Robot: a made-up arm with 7 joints.
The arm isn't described. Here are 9 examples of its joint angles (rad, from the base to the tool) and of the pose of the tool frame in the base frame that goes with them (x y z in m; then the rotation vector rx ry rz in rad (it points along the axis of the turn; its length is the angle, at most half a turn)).
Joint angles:
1: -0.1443 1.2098 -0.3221 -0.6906 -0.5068 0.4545 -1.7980
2: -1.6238 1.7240 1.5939 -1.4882 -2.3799 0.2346 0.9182
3: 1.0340 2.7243 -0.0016 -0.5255 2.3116 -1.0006 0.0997
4: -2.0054 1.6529 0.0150 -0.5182 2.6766 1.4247 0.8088
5: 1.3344 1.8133 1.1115 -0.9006 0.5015 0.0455 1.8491
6: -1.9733 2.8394 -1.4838 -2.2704 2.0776 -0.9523 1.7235
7: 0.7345 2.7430 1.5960 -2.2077 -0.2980 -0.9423 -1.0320
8: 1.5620 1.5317 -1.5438 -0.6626 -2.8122 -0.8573 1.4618
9: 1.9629 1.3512 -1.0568 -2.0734 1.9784 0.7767 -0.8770
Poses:
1: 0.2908 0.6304 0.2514 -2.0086 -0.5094 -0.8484
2: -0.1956 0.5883 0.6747 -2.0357 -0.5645 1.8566
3: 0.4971 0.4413 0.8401 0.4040 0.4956 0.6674
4: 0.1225 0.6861 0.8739 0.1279 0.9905 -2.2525
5: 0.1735 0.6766 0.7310 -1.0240 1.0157 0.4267
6: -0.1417 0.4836 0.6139 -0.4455 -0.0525 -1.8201
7: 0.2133 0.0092 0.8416 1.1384 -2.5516 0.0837
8: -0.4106 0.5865 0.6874 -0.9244 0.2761 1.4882
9: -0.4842 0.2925 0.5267 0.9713 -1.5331 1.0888
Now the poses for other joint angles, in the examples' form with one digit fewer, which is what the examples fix.
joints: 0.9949 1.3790 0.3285 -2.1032 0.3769 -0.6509 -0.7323
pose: 0.071 0.507 0.458 1.324 0.674 0.483
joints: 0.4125 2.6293 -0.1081 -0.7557 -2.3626 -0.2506 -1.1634
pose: 0.307 0.461 0.960 -0.657 0.830 0.662
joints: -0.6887 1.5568 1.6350 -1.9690 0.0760 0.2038 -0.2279
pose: -0.175 0.461 0.651 -0.427 -0.907 1.394
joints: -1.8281 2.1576 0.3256 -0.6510 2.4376 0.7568 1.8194
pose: -0.269 0.680 0.749 -0.036 0.197 -2.857
